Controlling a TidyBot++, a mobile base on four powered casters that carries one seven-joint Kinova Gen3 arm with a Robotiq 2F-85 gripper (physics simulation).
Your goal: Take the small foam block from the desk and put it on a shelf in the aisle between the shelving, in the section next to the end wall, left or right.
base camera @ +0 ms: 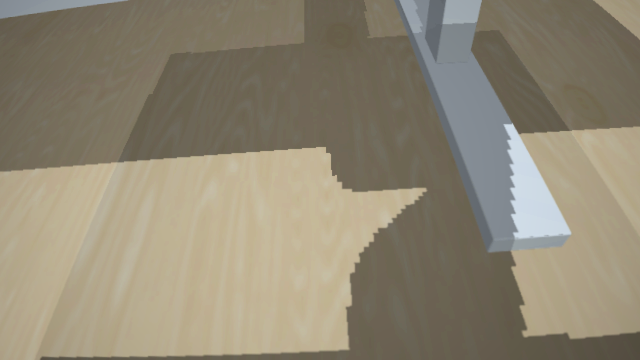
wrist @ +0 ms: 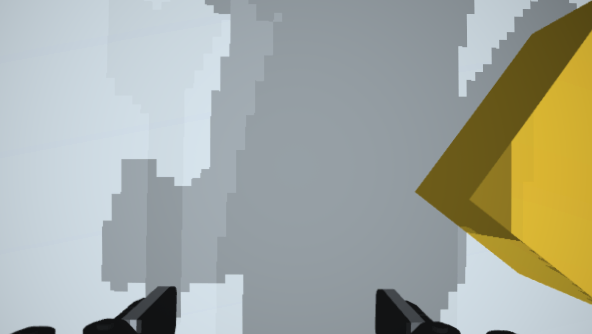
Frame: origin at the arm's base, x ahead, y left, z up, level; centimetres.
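Where they show: gripper, fingertip midpoint: (wrist: 276, 310).
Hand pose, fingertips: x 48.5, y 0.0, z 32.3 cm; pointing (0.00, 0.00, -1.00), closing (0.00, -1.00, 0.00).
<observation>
After its pixels a point has its place.
A yellow block (wrist: 555, 165) {x 54.9, y -8.7, z 36.8 cm}, which looks like the foam block, stands at the right edge of the wrist view, with one corner toward the middle. It is cut off by the frame and its near side is dark with shadow. It rests on the pale desk top (wrist: 55, 125) {x 56.3, y 9.6, z 32.3 cm}. My gripper (wrist: 276, 310) {x 48.5, y 0.0, z 32.3 cm} is open, its two black fingers wide apart at the bottom of the wrist view with nothing between them. The block lies to the right of and beyond the right finger, apart from it. Block, gripper and shelves do not show in the base camera view.
In the base camera view a grey-white foot bar (base camera: 475, 130) with an upright post (base camera: 455, 42) {x 61.3, y -19.3, z -33.7 cm} stands on the wooden floor (base camera: 225, 250) {x 32.4, y 11.5, z -39.7 cm}, right of the middle. A pale strip (base camera: 50, 6) {x 104.5, y 68.0, z -38.5 cm} shows at the top left corner. Shadows cross the floor and desk top.
</observation>
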